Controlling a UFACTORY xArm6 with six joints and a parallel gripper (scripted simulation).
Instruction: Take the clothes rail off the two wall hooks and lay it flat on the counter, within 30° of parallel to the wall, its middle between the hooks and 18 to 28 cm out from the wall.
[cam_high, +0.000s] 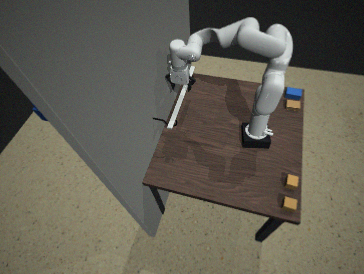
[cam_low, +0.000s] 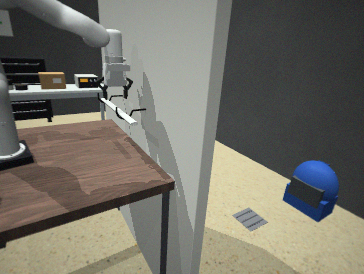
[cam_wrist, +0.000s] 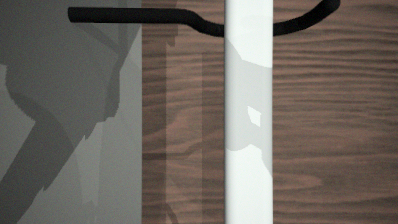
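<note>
Now: hand 60 mm above the white clothes rail. The rest, counted from my hand: blue object 580 mm behind, 450 mm to the right, 240 mm below; then grey wall 110 mm ahead, 70 mm to the left, 160 mm above.
</note>
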